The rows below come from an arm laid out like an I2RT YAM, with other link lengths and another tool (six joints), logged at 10 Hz.
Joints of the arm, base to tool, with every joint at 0 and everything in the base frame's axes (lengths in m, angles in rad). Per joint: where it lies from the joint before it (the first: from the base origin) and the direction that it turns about. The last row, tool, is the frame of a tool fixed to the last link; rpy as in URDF.
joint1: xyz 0 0 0.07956 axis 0 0 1
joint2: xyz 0.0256 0.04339 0.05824 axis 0 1 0
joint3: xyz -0.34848 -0.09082 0 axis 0 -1 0
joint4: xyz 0.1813 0.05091 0.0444 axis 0 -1 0
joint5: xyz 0.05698 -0.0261 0.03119 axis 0 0 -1
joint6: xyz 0.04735 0 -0.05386 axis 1 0 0
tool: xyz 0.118 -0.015 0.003 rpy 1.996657 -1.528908 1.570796
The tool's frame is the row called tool.
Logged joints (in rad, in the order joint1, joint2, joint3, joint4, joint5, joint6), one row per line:
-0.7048 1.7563 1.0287 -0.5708 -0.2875 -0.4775
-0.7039 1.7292 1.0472 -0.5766 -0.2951 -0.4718
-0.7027 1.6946 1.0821 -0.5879 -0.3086 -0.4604
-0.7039 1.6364 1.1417 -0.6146 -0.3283 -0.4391
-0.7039 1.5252 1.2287 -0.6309 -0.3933 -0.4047
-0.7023 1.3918 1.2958 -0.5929 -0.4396 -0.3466
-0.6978 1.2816 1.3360 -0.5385 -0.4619 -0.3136
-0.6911 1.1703 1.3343 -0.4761 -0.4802 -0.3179
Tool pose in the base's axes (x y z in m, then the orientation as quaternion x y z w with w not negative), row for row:
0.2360 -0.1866 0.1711 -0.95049 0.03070 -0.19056 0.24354
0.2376 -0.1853 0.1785 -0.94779 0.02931 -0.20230 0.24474
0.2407 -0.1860 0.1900 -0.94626 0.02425 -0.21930 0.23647
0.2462 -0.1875 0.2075 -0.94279 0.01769 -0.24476 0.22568
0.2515 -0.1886 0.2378 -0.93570 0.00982 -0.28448 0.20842
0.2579 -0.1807 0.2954 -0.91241 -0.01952 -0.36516 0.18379
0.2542 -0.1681 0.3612 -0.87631 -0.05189 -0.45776 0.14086
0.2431 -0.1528 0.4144 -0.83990 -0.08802 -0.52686 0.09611
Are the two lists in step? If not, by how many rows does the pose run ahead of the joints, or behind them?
The pose runs 1 row behind the joints: the pose in row i belongs to the joints in row i - 1.
